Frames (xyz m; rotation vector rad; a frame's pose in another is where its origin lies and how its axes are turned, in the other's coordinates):
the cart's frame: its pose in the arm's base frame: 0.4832 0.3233 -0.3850 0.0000 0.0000 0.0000
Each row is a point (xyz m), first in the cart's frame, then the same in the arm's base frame.
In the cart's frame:
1: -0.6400 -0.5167 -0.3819
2: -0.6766 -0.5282 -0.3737
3: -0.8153 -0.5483 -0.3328
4: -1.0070 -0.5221 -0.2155
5: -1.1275 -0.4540 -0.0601
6: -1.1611 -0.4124 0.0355
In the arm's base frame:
1: -0.1568 -0.1934 -0.7669
2: -0.1934 -0.2049 -0.7587
3: -0.3321 -0.2250 -0.7178
4: -0.5238 -0.1988 -0.6005
5: -0.6443 -0.1307 -0.4451
6: -0.6779 -0.0891 -0.3495

